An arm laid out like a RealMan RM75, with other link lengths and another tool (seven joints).
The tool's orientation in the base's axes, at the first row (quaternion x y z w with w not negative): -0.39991 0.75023 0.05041 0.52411
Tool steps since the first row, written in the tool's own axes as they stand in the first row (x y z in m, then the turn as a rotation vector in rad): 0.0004 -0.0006 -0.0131 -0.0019 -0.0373 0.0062; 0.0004 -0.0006 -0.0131 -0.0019 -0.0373 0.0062; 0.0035 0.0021 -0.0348 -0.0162 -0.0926 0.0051; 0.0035 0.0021 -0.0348 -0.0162 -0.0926 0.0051; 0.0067 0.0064 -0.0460 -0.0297 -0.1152 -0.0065; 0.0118 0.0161 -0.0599 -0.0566 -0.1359 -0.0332; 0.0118 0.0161 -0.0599 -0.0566 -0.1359 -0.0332; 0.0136 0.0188 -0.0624 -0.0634 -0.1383 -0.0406; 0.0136 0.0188 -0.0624 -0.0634 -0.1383 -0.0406
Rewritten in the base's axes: -0.0094 -0.0071 0.0057 0.0292 -0.0211 0.0116; -0.0094 -0.0071 0.0057 0.0292 -0.0211 0.0116; -0.0278 -0.0177 0.0119 0.0664 -0.0511 0.0429; -0.0278 -0.0177 0.0119 0.0664 -0.0511 0.0429; -0.0394 -0.0221 0.0128 0.0742 -0.0647 0.0670; -0.0567 -0.0252 0.0114 0.0714 -0.0772 0.1083; -0.0567 -0.0252 0.0114 0.0714 -0.0772 0.1083; -0.0606 -0.0256 0.0101 0.0683 -0.0788 0.1180; -0.0606 -0.0256 0.0101 0.0683 -0.0788 0.1180
